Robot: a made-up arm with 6 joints. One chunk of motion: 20 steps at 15 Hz.
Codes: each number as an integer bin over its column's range. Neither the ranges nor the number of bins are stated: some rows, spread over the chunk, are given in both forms.
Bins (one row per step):
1: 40 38 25 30 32 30
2: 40 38 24 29 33 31
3: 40 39 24 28 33 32
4: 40 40 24 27 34 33
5: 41 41 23 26 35 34
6: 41 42 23 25 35 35
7: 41 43 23 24 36 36
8: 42 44 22 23 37 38
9: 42 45 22 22 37 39
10: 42 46 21 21 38 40
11: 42 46 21 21 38 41
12: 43 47 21 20 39 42
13: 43 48 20 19 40 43
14: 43 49 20 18 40 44
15: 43 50 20 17 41 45
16: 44 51 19 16 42 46
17: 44 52 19 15 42 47
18: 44 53 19 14 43 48
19: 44 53 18 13 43 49
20: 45 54 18 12 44 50
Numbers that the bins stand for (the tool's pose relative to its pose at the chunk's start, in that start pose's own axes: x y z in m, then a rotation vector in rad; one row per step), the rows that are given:
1: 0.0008 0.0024 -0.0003 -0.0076 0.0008 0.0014
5: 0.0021 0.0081 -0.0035 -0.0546 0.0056 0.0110
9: 0.0033 0.0157 -0.0051 -0.1016 0.0087 0.0229
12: 0.0046 0.0195 -0.0067 -0.1251 0.0119 0.0300
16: 0.0059 0.0271 -0.0098 -0.1721 0.0167 0.0395
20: 0.0071 0.0329 -0.0114 -0.2190 0.0198 0.0490
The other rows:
2: 0.0008 0.0024 -0.0019 -0.0194 0.0024 0.0038
3: 0.0008 0.0043 -0.0019 -0.0311 0.0024 0.0062
4: 0.0008 0.0062 -0.0019 -0.0429 0.0040 0.0086
6: 0.0021 0.0100 -0.0035 -0.0663 0.0056 0.0133
7: 0.0021 0.0119 -0.0035 -0.0781 0.0071 0.0157
8: 0.0033 0.0138 -0.0051 -0.0898 0.0087 0.0205
10: 0.0033 0.0176 -0.0067 -0.1133 0.0103 0.0252
11: 0.0033 0.0176 -0.0067 -0.1133 0.0103 0.0276
13: 0.0046 0.0214 -0.0083 -0.1368 0.0135 0.0324
14: 0.0046 0.0233 -0.0083 -0.1486 0.0135 0.0348
15: 0.0046 0.0252 -0.0083 -0.1603 0.0151 0.0371
17: 0.0059 0.0290 -0.0098 -0.1838 0.0167 0.0419
18: 0.0059 0.0310 -0.0098 -0.1956 0.0183 0.0443
19: 0.0059 0.0310 -0.0114 -0.2073 0.0183 0.0467

